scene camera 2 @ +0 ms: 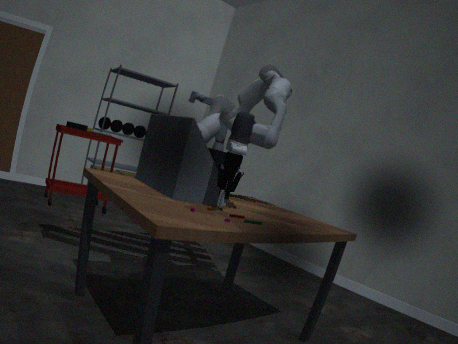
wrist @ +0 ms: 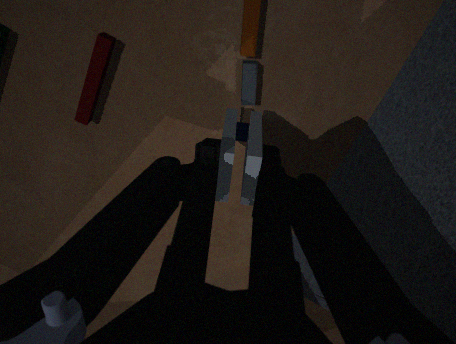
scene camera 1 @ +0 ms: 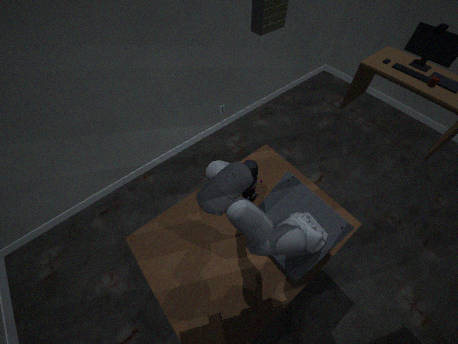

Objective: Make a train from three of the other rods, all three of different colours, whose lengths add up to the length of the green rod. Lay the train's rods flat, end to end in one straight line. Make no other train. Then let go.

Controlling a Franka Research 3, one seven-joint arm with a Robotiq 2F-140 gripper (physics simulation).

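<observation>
My gripper (scene camera 2: 221,204) (wrist: 241,129) is shut on a small dark blue rod (wrist: 242,131), low near the table; whether the rod touches the table I cannot tell. In the wrist view, a short grey rod (wrist: 249,82) lies just beyond the fingertips, roughly in line with the blue rod, with a small gap. An orange rod (wrist: 253,27) lies past the grey rod in the same line, nearly end to end with it. A red rod (wrist: 95,80) (scene camera 2: 237,216) lies apart to the left, slightly angled. The green rod (scene camera 2: 253,222) (wrist: 2,45) is cut by the wrist view's left edge.
Two small magenta pieces (scene camera 2: 227,220) (scene camera 2: 192,209) lie apart on the wooden table (scene camera 2: 280,227). A large grey sloped block (scene camera 2: 167,155) (wrist: 415,150) stands close beside the gripper. A red cart (scene camera 2: 90,134) and a desk (scene camera 1: 385,57) stand away from the table.
</observation>
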